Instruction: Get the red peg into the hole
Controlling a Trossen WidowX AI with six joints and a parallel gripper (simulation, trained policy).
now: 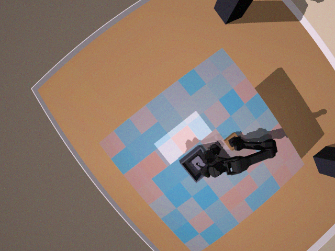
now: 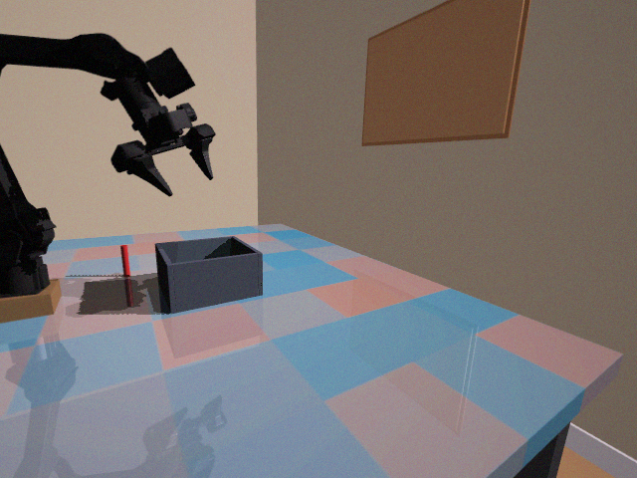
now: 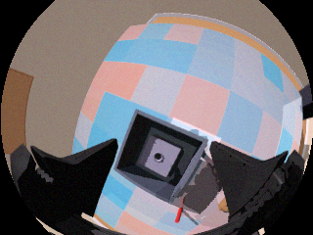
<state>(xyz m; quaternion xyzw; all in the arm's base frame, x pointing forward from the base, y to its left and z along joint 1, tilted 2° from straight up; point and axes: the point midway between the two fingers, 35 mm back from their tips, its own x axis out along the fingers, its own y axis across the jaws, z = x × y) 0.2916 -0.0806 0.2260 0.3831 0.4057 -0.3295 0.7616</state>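
Now: gripper tip 160 mm past the red peg, 230 mm to the right of it and 200 mm above it. The rest, counted from my gripper tip: dark box: 30 mm ahead, 80 mm to the left, 210 mm below; grey plate: 30 mm ahead, 80 mm to the left, 190 mm below.
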